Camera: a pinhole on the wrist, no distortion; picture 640 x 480 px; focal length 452.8 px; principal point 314.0 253.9 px. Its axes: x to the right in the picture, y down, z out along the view. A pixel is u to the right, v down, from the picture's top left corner.
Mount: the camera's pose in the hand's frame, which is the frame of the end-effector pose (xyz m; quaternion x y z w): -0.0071 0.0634 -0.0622 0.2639 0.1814 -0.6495 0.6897
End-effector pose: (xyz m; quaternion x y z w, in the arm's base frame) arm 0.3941 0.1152 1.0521 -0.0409 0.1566 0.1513 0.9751
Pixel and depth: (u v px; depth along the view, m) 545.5 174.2 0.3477
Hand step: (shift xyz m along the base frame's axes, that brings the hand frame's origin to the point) 0.0424 -0.2850 0.1316
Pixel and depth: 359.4 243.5 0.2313
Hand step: 0.0317 -0.0846 0.1147
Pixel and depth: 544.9 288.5 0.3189
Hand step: 0.1101 -0.2318 0.1005
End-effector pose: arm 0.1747 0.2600 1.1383 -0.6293 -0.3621 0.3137 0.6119
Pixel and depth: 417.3 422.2 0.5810
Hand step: -0.2307 0.3238 0.3754
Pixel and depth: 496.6 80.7 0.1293
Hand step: -0.0411 -0.0521 0.0533
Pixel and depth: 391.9 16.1 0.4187
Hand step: -0.3245 -0.1105 0.2251
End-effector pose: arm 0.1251 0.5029 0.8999 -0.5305 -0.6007 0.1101 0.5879
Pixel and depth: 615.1 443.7 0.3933
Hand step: -0.2518 0.0110 0.3380
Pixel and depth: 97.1 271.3 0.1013
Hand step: -0.0224 0.0275 -0.0550
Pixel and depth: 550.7 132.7 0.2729
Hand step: -0.1829 -0.1296 0.0916
